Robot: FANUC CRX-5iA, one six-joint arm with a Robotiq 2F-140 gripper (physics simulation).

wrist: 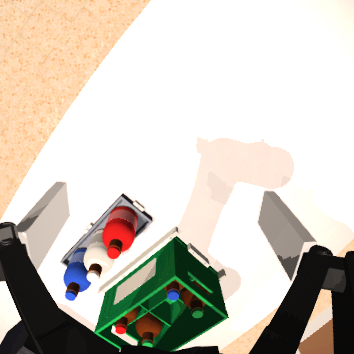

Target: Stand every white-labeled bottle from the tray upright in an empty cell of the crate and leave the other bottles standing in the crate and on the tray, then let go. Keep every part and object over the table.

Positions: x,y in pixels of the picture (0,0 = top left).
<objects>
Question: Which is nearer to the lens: the red bottle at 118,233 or the blue bottle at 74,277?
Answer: The red bottle.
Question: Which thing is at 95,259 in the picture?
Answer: A white-labeled bottle.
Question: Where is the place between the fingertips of my gripper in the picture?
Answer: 165,203
</objects>
